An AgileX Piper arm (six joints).
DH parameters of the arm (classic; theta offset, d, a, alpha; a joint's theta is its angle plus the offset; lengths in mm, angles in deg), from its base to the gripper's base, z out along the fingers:
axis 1: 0 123 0 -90
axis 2: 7.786 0 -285.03 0
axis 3: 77.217 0 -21.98 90
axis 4: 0 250.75 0 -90
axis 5: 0 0 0 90
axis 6: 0 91 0 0
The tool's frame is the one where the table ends.
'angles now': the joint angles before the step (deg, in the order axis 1, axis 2, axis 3, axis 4, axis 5, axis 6). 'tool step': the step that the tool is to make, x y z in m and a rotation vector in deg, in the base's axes. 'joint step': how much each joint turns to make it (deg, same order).
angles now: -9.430 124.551 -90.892 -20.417 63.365 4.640
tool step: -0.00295 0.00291 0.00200 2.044 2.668 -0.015
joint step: -0.001 -0.001 -0.641 2.280 3.163 -2.083
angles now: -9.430 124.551 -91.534 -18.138 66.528 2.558
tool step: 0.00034 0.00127 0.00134 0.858 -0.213 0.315
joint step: -0.001 -0.167 -0.124 0.947 0.001 -0.791
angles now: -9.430 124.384 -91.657 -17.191 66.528 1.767
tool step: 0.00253 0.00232 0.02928 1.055 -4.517 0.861
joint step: -0.001 -3.208 -1.587 1.944 0.060 -1.768
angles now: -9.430 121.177 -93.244 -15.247 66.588 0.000
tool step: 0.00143 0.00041 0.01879 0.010 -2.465 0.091
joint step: -0.001 -1.648 -1.607 0.540 0.736 -0.479
